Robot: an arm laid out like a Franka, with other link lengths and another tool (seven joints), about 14 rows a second.
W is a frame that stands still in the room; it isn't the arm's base.
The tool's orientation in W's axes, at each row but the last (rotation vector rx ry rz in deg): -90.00 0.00 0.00; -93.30 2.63 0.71; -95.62 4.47 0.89; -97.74 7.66 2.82; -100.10 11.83 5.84; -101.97 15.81 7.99
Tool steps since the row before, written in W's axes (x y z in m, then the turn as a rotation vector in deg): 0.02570 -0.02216 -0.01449 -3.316 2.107 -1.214; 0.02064 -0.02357 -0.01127 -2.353 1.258 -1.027; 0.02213 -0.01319 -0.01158 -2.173 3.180 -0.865; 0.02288 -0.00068 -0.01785 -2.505 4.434 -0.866; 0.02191 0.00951 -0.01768 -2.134 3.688 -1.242; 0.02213 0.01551 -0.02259 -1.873 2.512 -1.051
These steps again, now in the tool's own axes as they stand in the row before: 0.02570 0.01449 -0.02216 -3.316 1.214 2.107; 0.02155 0.01182 -0.02245 -2.342 1.040 1.268; 0.02329 0.01145 -0.01116 -2.252 0.681 3.170; 0.02470 0.01497 0.00284 -2.657 0.553 4.395; 0.02393 0.01114 0.01365 -2.163 0.974 3.751; 0.02509 0.01237 0.02140 -1.828 0.966 2.578
